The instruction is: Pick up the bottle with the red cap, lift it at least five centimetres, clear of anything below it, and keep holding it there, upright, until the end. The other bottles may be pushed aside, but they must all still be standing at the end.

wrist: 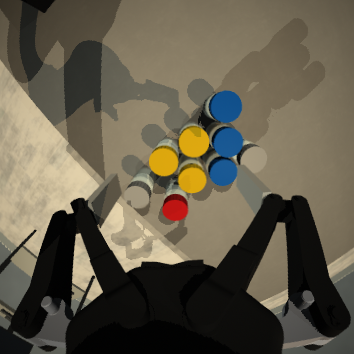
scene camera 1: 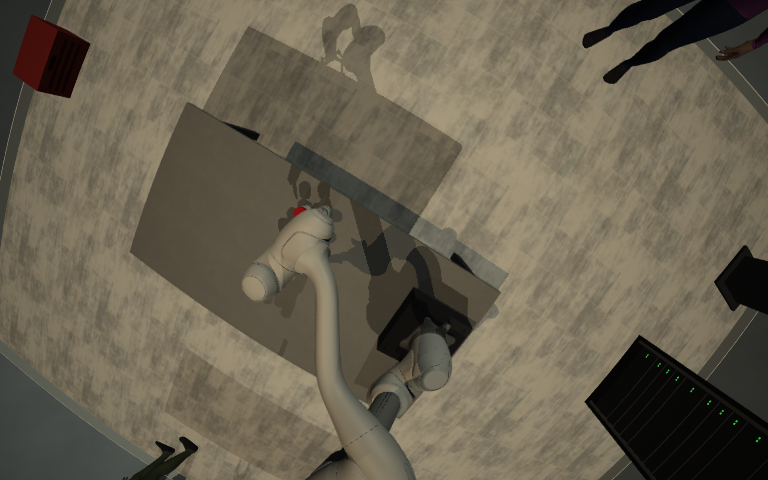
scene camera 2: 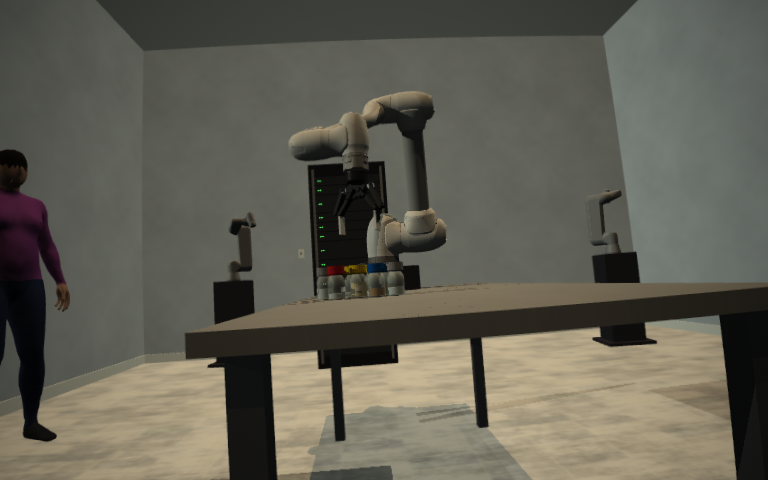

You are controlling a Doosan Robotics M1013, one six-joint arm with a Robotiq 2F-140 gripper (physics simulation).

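Seen in the pictures: gripper, fingertip midpoint: [wrist: 176, 179] [scene camera 2: 359, 232]; arm's base, link origin: [scene camera 1: 427, 341].
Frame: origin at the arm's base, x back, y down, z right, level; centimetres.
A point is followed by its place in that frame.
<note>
The bottle with the red cap [scene camera 1: 299, 211] @(x -76.7, y 0.2, z 7.8 cm) [scene camera 2: 335, 271] @(x -78.6, y 2.0, z 6.6 cm) [wrist: 175, 207] @(x -75.4, y 0.2, z 6.6 cm) stands upright on the table at the edge of a tight cluster. In the wrist view, a yellow-capped bottle [wrist: 192, 180] @(x -71.6, y 0.2, z 0.7 cm) is close beside it and a grey-capped bottle [wrist: 138, 196] @(x -69.5, y 0.2, z 12.0 cm) stands to its left, a little apart. My gripper [scene camera 2: 359, 222] @(x -65.5, y -11.2, z 0.4 cm) [wrist: 176, 179] @(x -65.5, y -11.2, z 0.4 cm) is wide open and empty, pointing down, with its fingertips above the cap tops. In the wrist view, the red cap lies between the two fingers sideways. In scene camera 1 the arm hides the gripper and most of the cluster.
Two more yellow-capped bottles [wrist: 163, 161] @(x -65.6, y 0.2, z 3.5 cm) [wrist: 194, 141] @(x -65.1, y 0.2, z -3.1 cm), three blue-capped bottles [wrist: 225, 106] @(x -62.3, y 0.2, z -10.6 cm) [wrist: 228, 142] @(x -68.2, y 0.2, z -8.4 cm) [wrist: 223, 171] @(x -72.9, y 0.2, z -5.4 cm) and another grey-capped bottle [wrist: 253, 158] @(x -73.3, y 0.2, z -11.6 cm) stand upright on the table [scene camera 1: 186, 226] @(x -120.0, y 10.8, z -39.8 cm) [scene camera 2: 453, 316] @(x -151.3, y 11.0, z -25.0 cm). A black pedestal box [scene camera 1: 396, 322] @(x -16.6, y -0.6, z -1.7 cm) is at the table's right end in scene camera 1.
</note>
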